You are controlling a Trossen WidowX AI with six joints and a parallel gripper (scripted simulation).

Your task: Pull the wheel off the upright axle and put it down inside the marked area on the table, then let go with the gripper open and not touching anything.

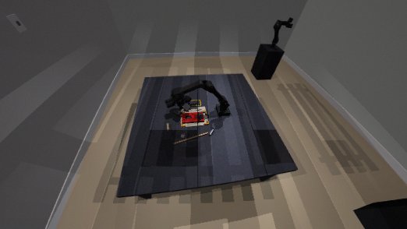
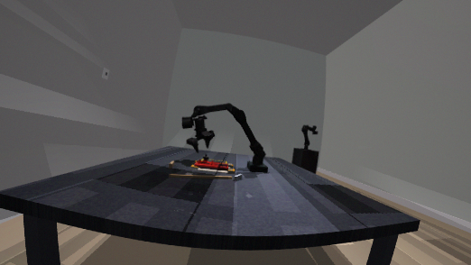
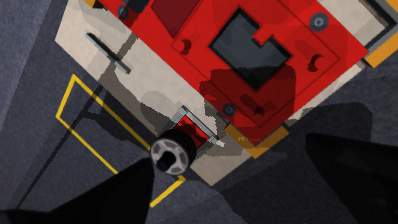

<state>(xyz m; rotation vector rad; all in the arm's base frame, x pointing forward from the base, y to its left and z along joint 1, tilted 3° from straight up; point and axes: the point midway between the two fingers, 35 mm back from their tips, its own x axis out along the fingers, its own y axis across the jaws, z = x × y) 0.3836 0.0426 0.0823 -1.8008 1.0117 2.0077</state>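
Now: gripper tip 2 cm past the wheel, 8 cm to the left of it and 6 cm above it. Also, from my gripper tip: long wooden stick (4 cm behind, 24 cm to the left, 9 cm below).
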